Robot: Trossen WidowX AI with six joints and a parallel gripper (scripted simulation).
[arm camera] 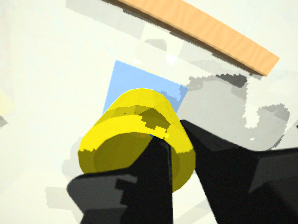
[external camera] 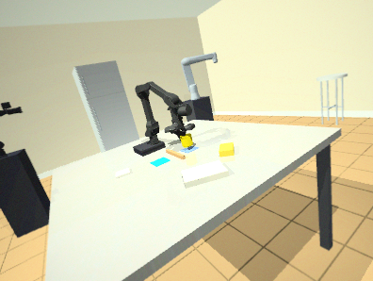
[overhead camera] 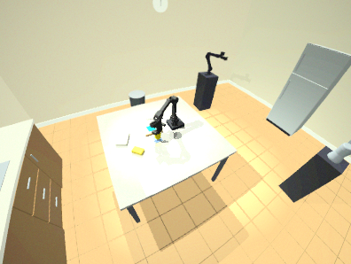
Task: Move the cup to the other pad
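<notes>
The cyan pad lies 40 mm ahead of my gripper tip, 180 mm to the right of it and 60 mm below it. From my gripper tip the other things lie so: orange marble 20 mm ahead, 30 mm to the left, 20 mm below; light blue pad 30 mm ahead, 20 mm to the left, 60 mm below; yellow cup 20 mm ahead, 20 mm to the left.
</notes>
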